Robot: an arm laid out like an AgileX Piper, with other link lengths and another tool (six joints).
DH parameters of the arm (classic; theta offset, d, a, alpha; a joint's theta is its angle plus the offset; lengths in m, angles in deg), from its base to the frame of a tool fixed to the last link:
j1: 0 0.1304 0 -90
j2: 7.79 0 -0.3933 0
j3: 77.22 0 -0.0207 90
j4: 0 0.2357 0 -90
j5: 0 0 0 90
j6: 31 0.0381 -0.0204 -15.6
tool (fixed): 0 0.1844 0 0
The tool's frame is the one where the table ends.
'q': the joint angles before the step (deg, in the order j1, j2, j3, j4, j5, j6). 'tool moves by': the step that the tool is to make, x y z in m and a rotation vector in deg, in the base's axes. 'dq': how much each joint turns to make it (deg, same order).
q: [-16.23 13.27 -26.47 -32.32 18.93 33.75]
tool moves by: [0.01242 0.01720 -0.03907 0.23 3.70 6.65]
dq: [2.33 -1.01 5.88 11.14 -3.08 -11.18]
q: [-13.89 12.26 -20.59 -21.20 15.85 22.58]
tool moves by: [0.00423 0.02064 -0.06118 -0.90 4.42 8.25]
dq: [4.53 -3.04 9.32 11.79 -3.13 -13.28]
